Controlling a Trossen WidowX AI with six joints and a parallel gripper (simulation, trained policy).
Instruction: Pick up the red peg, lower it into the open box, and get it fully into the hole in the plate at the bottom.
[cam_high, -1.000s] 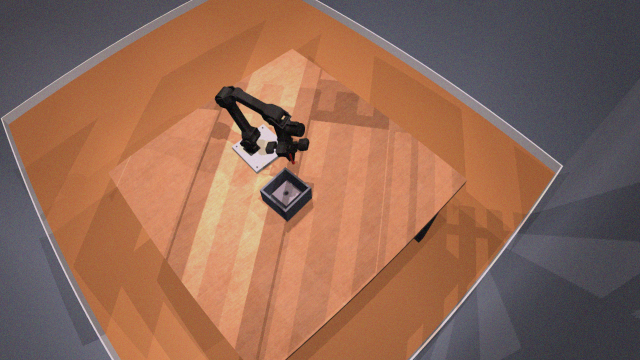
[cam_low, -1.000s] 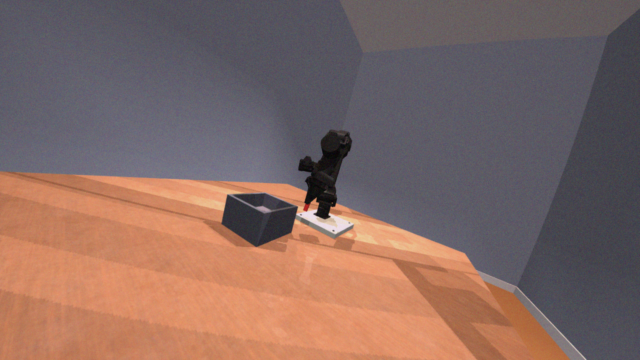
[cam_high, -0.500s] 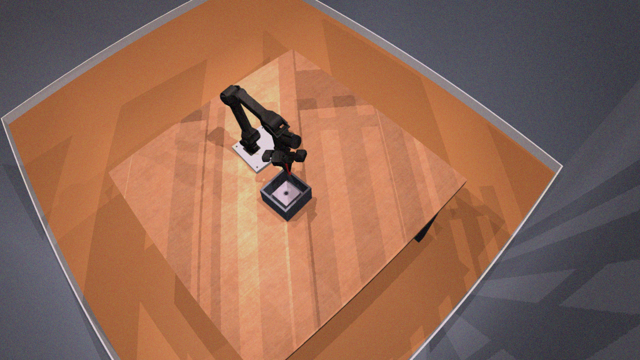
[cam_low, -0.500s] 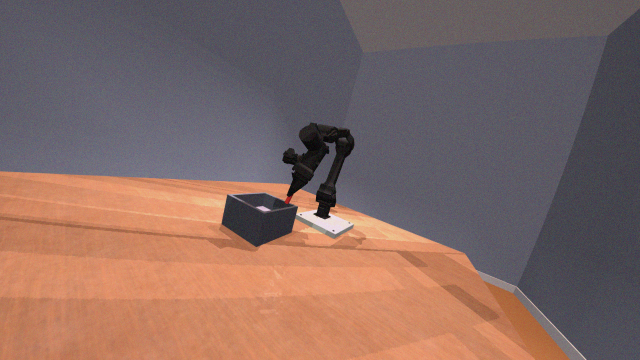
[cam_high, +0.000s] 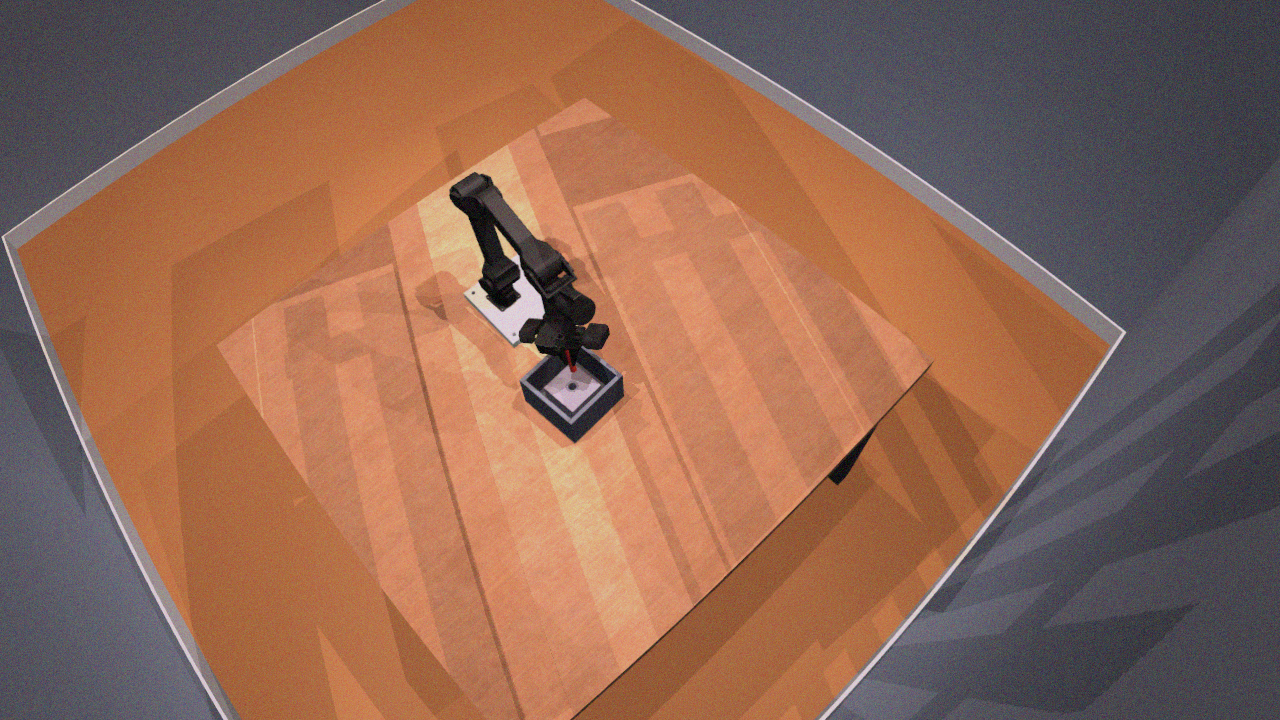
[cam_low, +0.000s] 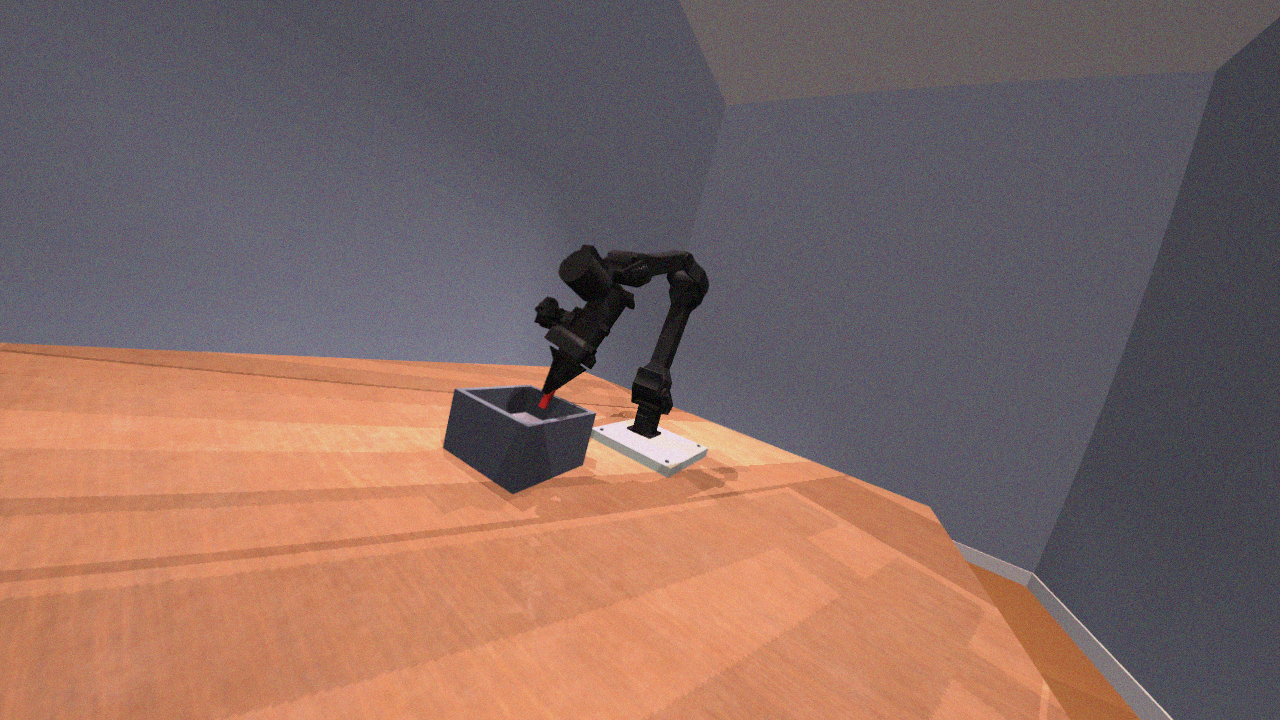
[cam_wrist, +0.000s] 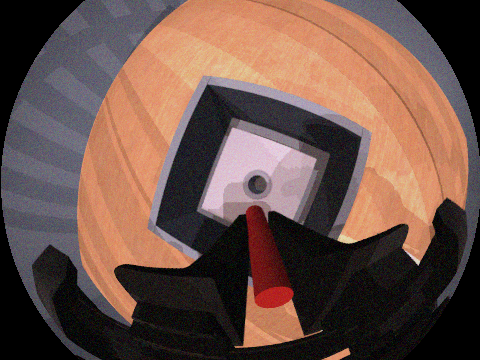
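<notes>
The red peg is 10 mm behind my gripper tip, 10 mm to the left of it and 20 mm above it. From my gripper tip the other things lie so: dark box: 10 mm ahead, 20 mm to the right, 90 mm below; then light grey plate: 10 mm ahead, 20 mm to the right, 70 mm below.
</notes>
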